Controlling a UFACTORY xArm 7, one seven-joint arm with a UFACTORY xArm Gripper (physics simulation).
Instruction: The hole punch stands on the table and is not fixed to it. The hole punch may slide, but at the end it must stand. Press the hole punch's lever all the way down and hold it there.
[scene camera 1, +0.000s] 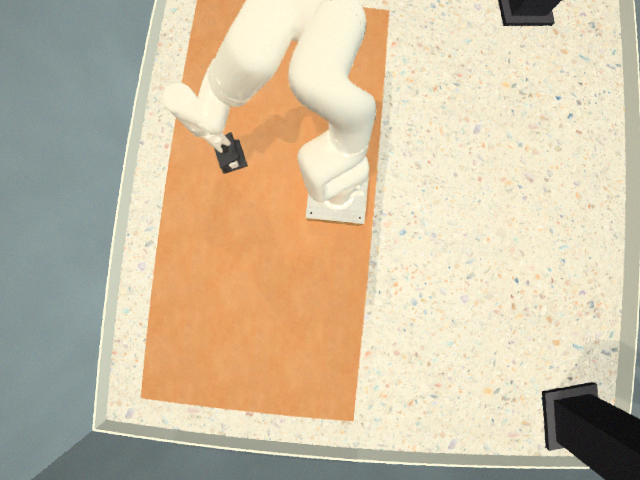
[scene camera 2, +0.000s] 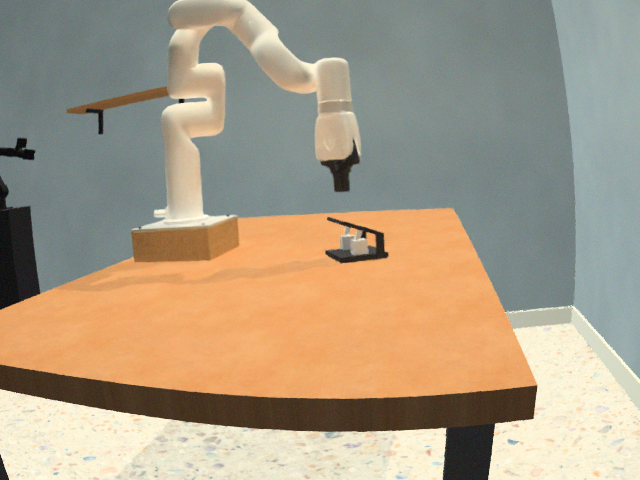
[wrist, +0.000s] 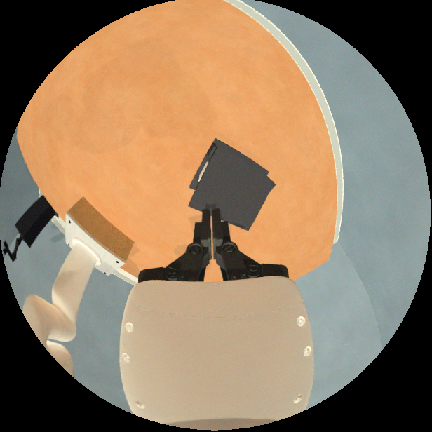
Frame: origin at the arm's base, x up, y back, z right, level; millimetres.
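Seen in the pictures: gripper, between the fingertips: (scene camera 1: 224, 150) (scene camera 2: 342, 191); arm's base, origin of its link: (scene camera 2: 186, 221).
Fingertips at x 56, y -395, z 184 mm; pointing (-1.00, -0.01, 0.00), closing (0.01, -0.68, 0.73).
Note:
Offsets run from my fingertips to a thing's top centre. "*": to the spot under its first point. Level surfaces: height alone.
The black hole punch {dx -54, dy -20, dz +32 mm} (scene camera 1: 235, 156) (scene camera 2: 372, 254) stands upright on its base on the orange table top. Its flat lever {* dx -68, dy -20, dz +88 mm} (scene camera 2: 356, 226) (wrist: 235, 185) is raised and slopes, with the free end high on the left and the hinge post on the right in scene camera 2. Light grey blocks sit between base and lever. My gripper (scene camera 1: 224, 147) (scene camera 2: 341, 190) (wrist: 211, 219) is shut, empty and points down. It hangs above the lever near its free end, with a visible gap in scene camera 2. In the wrist view, the fingertips overlap the lever's near edge.
The arm's base block (scene camera 2: 170, 245) (wrist: 100, 232) stands on the table {dx -139 mm} (scene camera 1: 248, 310) (scene camera 2: 268, 330), to the left of the punch in scene camera 2. A wooden wall shelf (scene camera 2: 124, 99) is behind the arm. A black stand (scene camera 2: 20, 253) is at the far left.

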